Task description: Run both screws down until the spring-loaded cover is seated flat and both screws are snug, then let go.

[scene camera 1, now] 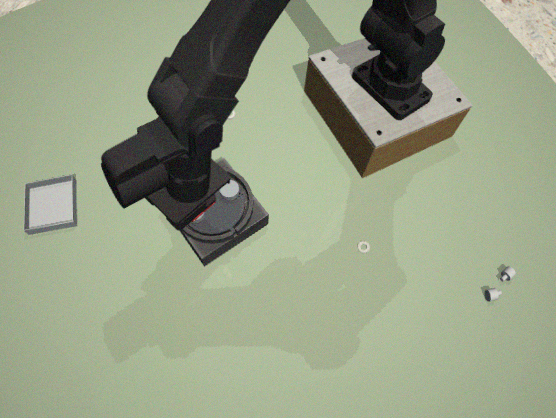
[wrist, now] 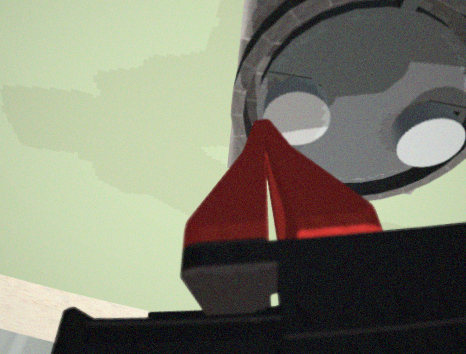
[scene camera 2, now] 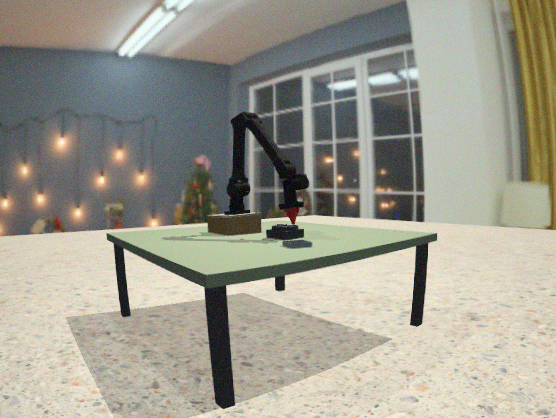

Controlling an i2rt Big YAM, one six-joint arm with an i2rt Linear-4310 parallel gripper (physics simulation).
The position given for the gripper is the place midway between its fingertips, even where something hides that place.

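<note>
Visible: the gripper point(scene camera 1: 188, 218) and point(wrist: 262, 130).
</note>
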